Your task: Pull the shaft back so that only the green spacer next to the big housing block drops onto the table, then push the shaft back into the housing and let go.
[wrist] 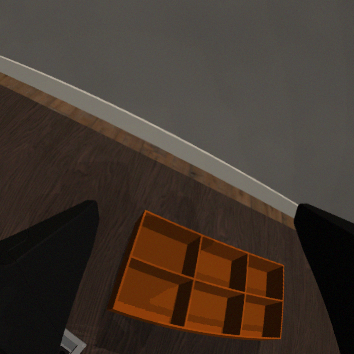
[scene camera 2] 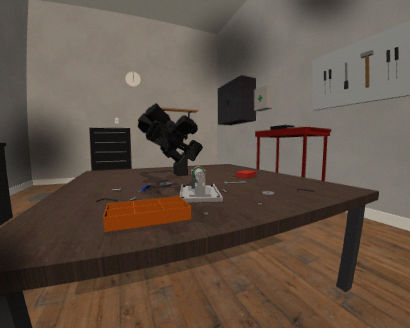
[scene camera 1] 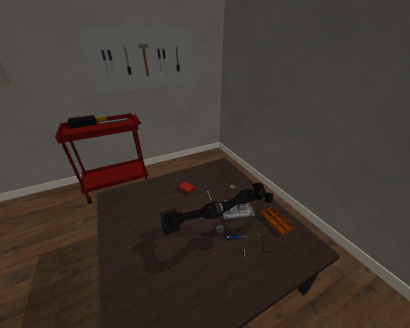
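Seen in the pictures: gripper, fingertip midpoint: [wrist: 202,213] [scene camera 2: 181,154]; arm's base at its link origin: [scene camera 2: 179,158] [scene camera 1: 168,219].
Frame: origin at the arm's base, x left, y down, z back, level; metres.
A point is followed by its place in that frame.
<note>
The grey housing block [scene camera 2: 200,188] @[z -0.570, x -0.114, y 0.067 m] stands upright on a white base plate [scene camera 1: 245,216] [scene camera 2: 216,199] on the table. A corner of the base plate shows at the lower left in the wrist view. A thin green rim of a spacer [scene camera 2: 193,171] @[z -0.472, x -0.099, y 0.017 m] shows around the top of the housing in scene camera 2. Which spacer it is, and how the shaft lies behind the housing, I cannot tell. My gripper [scene camera 1: 264,193] @[z -0.662, x -0.216, y -0.064 m] [scene camera 2: 170,125] [wrist: 202,213] @[z -0.662, x -0.216, y -0.064 m] is open and empty. It is raised high over the table, above and apart from the housing, with its fingers spread wide.
An orange compartment tray [scene camera 1: 270,214] @[z -0.679, x -0.263, y 0.081 m] [scene camera 2: 145,218] @[z -0.729, x -0.335, y 0.083 m] [wrist: 187,305] @[z -0.648, x -0.284, y 0.069 m] lies beside the base plate. A red block [scene camera 1: 186,187] @[z -0.273, x 0.319, y 0.073 m] [scene camera 2: 245,174] @[z -0.329, x 0.289, y 0.080 m], a blue screwdriver [scene camera 1: 234,237] @[z -0.337, x -0.280, y 0.093 m] [scene camera 2: 145,188] @[z -0.366, x -0.280, y 0.093 m], a grey disc [scene camera 1: 220,229] @[z -0.288, x -0.189, y 0.092 m] and a wrench [scene camera 1: 209,195] @[z -0.409, x 0.156, y 0.100 m] lie on the table. A wall stands beyond the table edge.
</note>
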